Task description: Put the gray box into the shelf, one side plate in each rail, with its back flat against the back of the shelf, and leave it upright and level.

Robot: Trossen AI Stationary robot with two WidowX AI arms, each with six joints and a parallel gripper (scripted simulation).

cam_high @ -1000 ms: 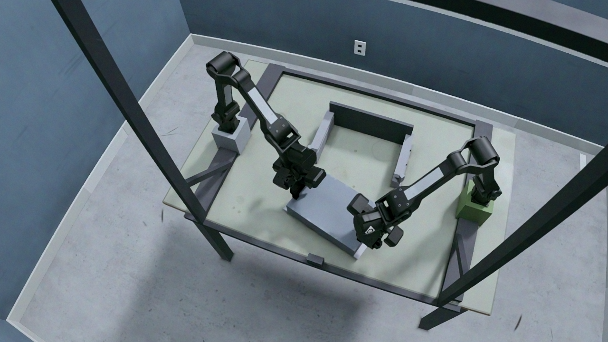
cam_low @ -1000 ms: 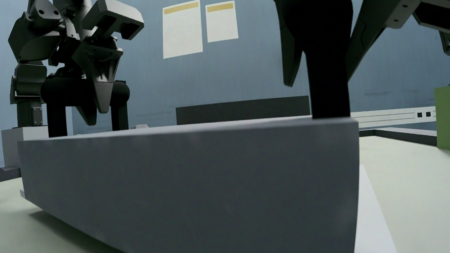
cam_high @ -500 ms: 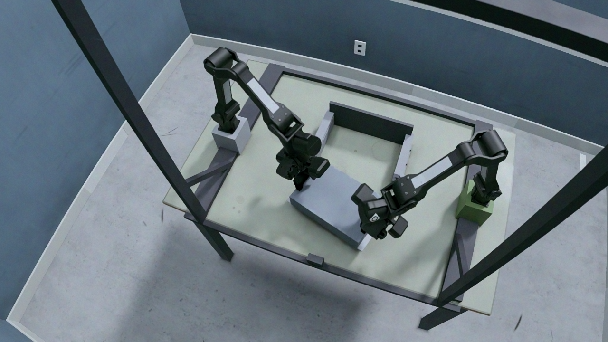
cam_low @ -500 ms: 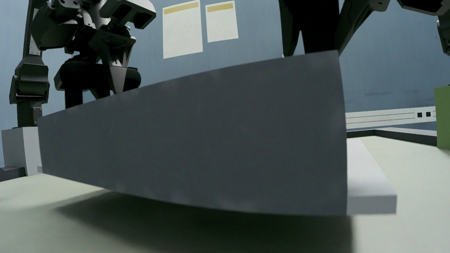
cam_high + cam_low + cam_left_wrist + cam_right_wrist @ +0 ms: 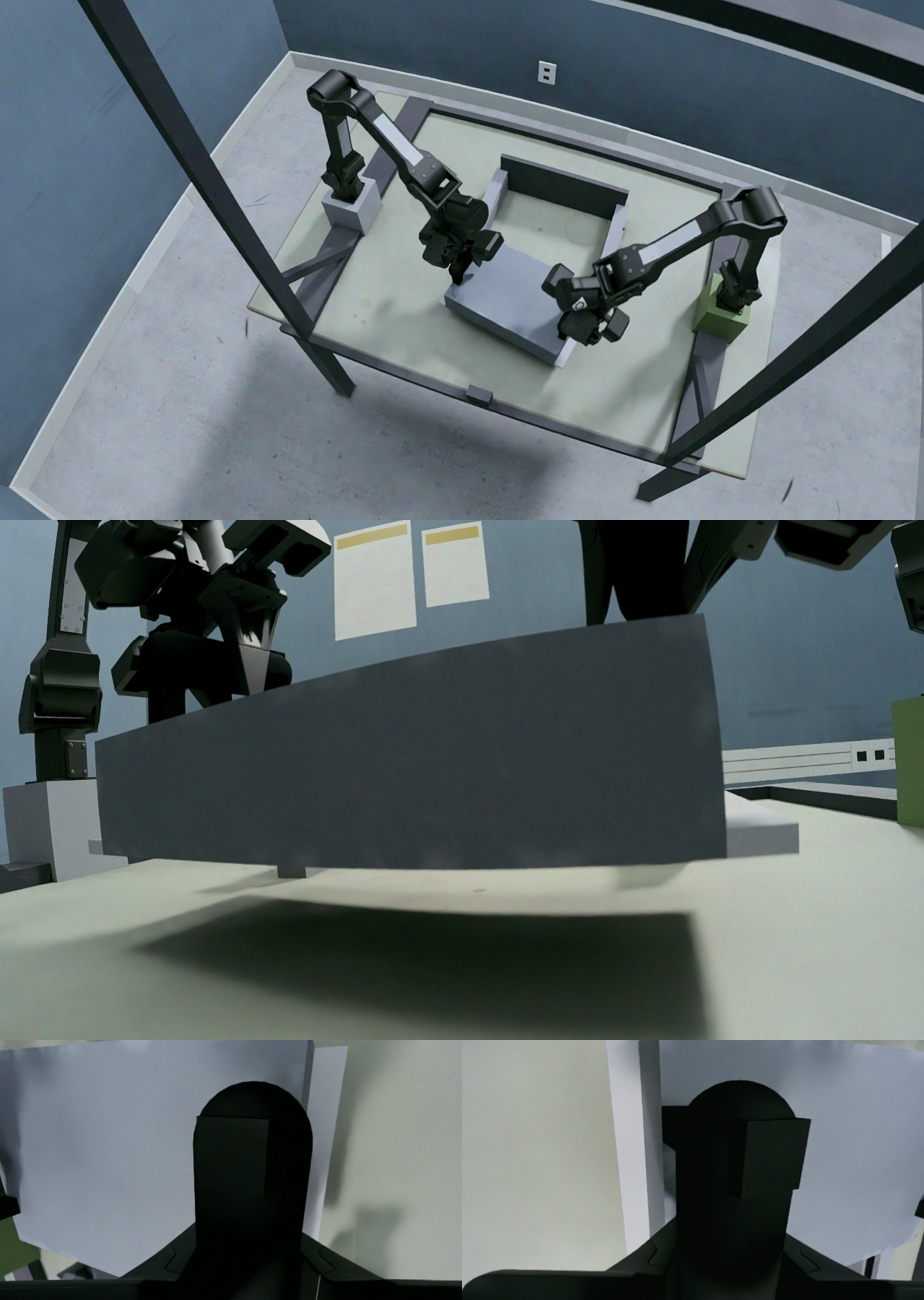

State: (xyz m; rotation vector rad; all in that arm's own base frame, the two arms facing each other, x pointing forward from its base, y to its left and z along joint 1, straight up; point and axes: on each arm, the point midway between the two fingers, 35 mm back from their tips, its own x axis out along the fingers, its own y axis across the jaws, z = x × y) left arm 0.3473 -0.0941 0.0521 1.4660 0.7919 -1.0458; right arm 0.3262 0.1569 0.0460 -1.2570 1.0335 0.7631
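Now: right hand 12 cm to the right of the gray box, 5 cm above it and 2 cm short of it. From my right hand the other things lie so: dark back wall 35 cm ahead, 11 cm to the left, 7 cm below.
Now: the gray box 30 mm behind my left hand, 120 mm to the right of it and 50 mm below it. Also, from my left hand: dark back wall 300 mm ahead, 130 mm to the right, 70 mm below.
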